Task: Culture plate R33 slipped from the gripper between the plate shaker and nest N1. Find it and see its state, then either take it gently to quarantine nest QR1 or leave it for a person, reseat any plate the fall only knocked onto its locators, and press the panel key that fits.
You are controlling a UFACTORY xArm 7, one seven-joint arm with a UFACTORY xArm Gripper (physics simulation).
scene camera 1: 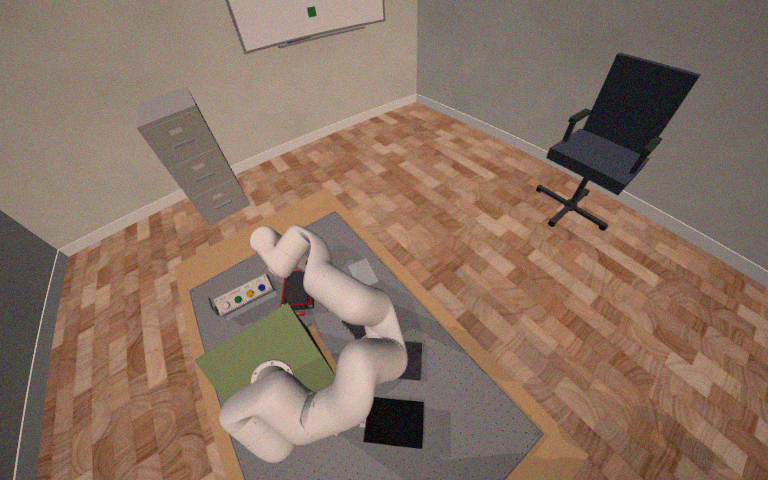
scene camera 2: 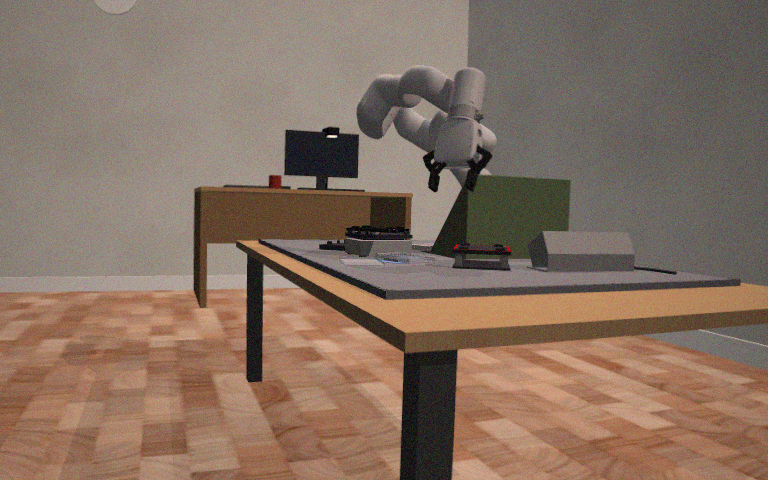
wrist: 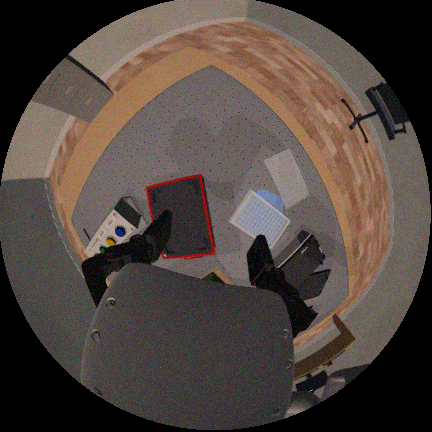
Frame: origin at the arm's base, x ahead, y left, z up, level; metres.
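Seen in the pictures: gripper, fingertip midpoint: (scene camera 2: 450,189) (wrist: 212,234); arm's base, link origin: (scene camera 2: 496,224).
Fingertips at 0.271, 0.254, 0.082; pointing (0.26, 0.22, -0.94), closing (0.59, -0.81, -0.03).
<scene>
Offsets run from my fingertips to a thing's top centre, as dx, dy, dz. "*": to the spot under its first point.
My gripper (scene camera 2: 451,185) (wrist: 212,234) is open and empty, high above the mat. A pale plate with a blue grid of wells {* +0.070, -0.074, -0.153} (wrist: 260,217) lies askew on the mat, right of the red-rimmed nest {-0.065, +0.034, -0.120} (scene camera 1: 297,289) (scene camera 2: 481,249) (wrist: 185,220), which holds no plate. A light blue patch {* +0.117, -0.059, -0.165} (wrist: 270,198) shows from under the plate's far edge; the wrist view does not tell whether it is liquid. A flat whitish piece {+0.188, -0.049, -0.158} (scene camera 1: 362,272) (scene camera 2: 360,261) (wrist: 287,179) lies beyond. The arm hides the plate in scene camera 1. The key panel {-0.259, +0.131, -0.082} (scene camera 1: 243,295) (wrist: 110,232) has white, green, yellow and blue keys.
A black-topped grey device {* +0.100, -0.186, -0.135} (scene camera 2: 378,244) (wrist: 300,257) stands right of the plate, with a dark nest {+0.090, -0.411, -0.142} (wrist: 316,284) beside it. A tall green block (scene camera 1: 254,345) (scene camera 2: 518,215) stands near the arm's base. A black square {* -0.032, -0.562, -0.112} (scene camera 1: 394,422) lies on the mat.
</scene>
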